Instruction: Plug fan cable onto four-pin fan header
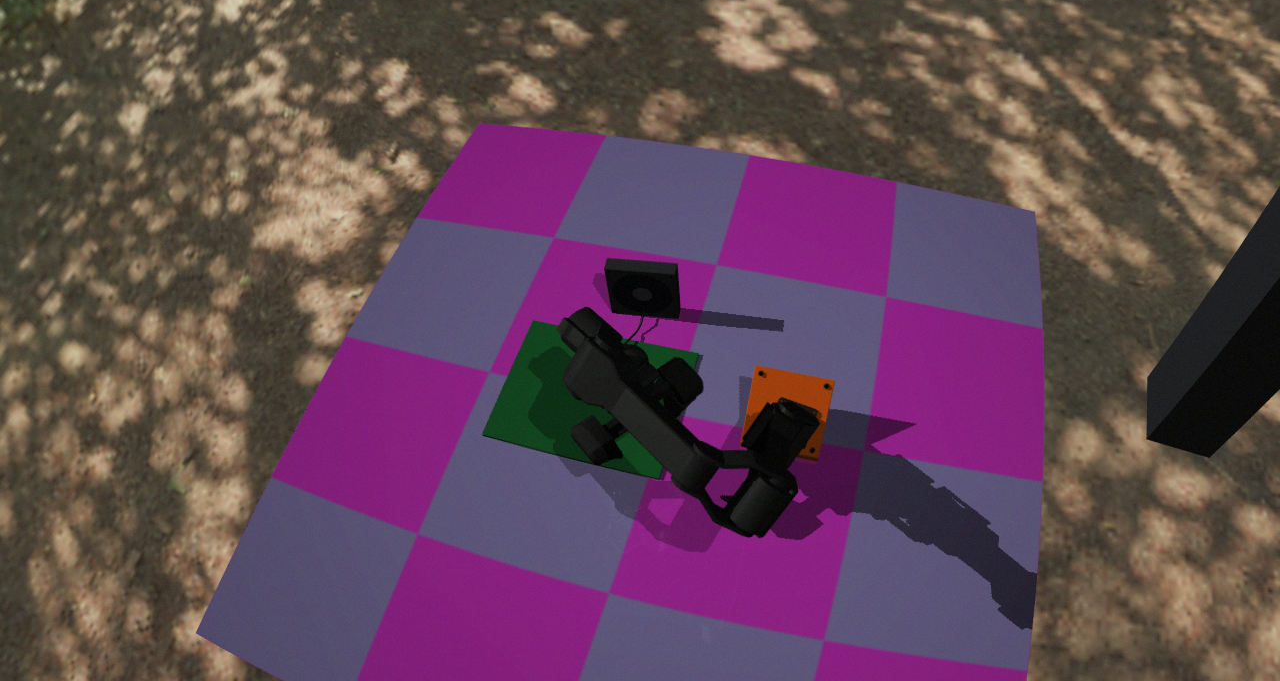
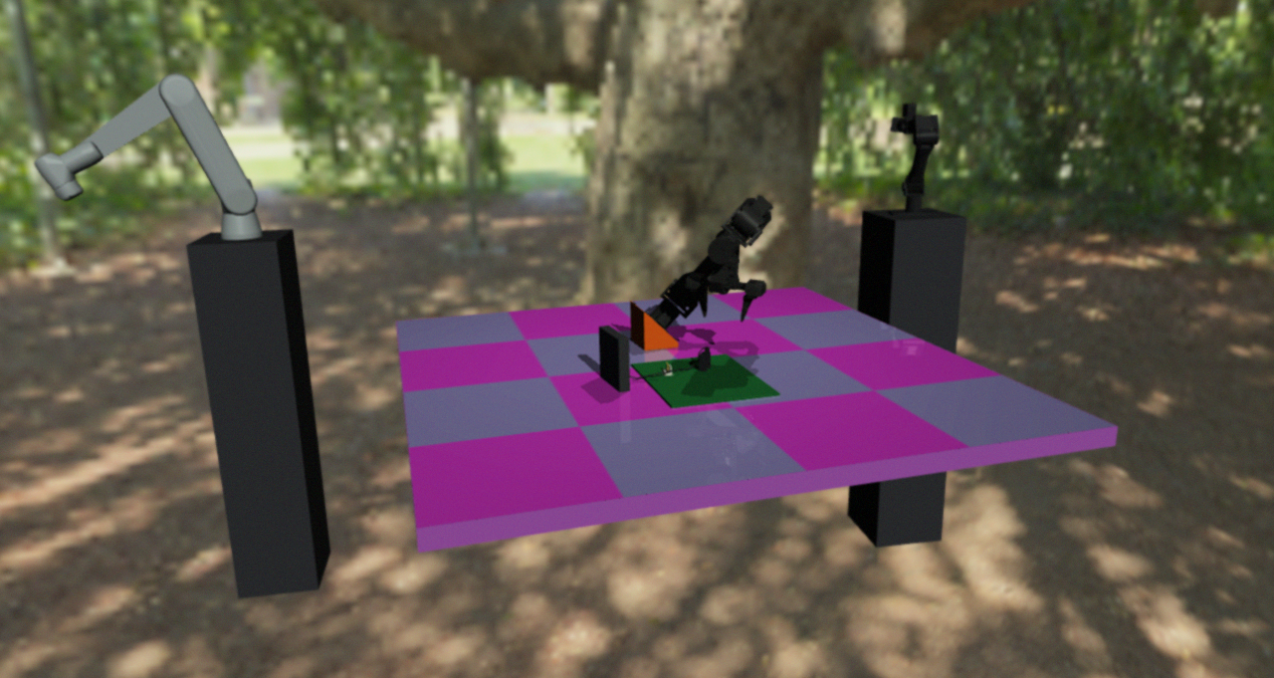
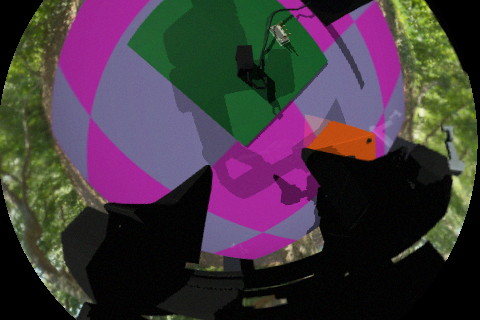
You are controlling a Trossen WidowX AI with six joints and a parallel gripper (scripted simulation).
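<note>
My gripper tip is 9 cm short of the black plug, 8 cm above it and 7 cm to the left of it. Also, from my gripper tip: black fan (28 cm to the right, 12 cm ahead, 4 cm below); green board (14 cm ahead, 11 cm below, 9 cm to the right).
</note>
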